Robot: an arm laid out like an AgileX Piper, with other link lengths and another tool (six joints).
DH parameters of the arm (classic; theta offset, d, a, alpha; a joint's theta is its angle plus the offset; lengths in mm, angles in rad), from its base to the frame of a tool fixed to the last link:
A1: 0 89.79 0 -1.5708
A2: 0.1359 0 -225.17 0
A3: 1.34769 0 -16.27 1.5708
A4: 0 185.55 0 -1.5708
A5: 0 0 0 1.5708
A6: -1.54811 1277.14 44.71 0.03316
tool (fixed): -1.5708 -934.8 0 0
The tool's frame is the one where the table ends.
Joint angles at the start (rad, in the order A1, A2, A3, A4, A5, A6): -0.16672, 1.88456, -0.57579, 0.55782, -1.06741, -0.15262
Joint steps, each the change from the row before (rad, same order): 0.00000, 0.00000, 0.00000, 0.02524, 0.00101, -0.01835; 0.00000, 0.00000, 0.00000, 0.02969, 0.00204, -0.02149; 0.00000, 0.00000, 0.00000, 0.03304, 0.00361, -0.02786; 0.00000, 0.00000, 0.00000, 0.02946, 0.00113, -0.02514; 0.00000, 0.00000, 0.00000, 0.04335, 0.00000, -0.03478; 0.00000, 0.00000, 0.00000, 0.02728, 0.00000, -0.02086; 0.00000, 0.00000, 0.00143, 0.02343, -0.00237, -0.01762; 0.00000, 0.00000, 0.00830, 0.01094, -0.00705, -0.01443; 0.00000, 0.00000, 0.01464, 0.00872, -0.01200, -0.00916; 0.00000, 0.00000, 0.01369, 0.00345, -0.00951, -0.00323
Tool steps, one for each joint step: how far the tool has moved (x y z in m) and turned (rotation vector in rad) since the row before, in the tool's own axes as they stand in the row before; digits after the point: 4 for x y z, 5 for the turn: -0.0011, 0.0076, -0.0012, -0.02153, -0.00407, -0.00688; -0.0017, 0.0089, -0.0015, -0.02508, -0.00613, -0.00795; -0.0024, 0.0099, -0.0017, -0.02731, -0.00882, -0.01269; -0.0016, 0.0089, -0.0015, -0.02453, -0.00647, -0.01156; -0.0023, 0.0130, -0.0022, -0.03625, -0.00899, -0.01478; -0.0017, 0.0081, -0.0014, -0.02268, -0.00630, -0.00827; -0.0014, 0.0074, -0.0013, -0.02020, -0.00465, -0.00771; -0.0011, 0.0054, -0.0016, -0.01167, -0.00263, -0.01461; -0.0017, 0.0062, -0.0023, -0.01200, -0.00234, -0.01452; -0.0019, 0.0042, -0.0020, -0.00682, -0.00251, -0.01046
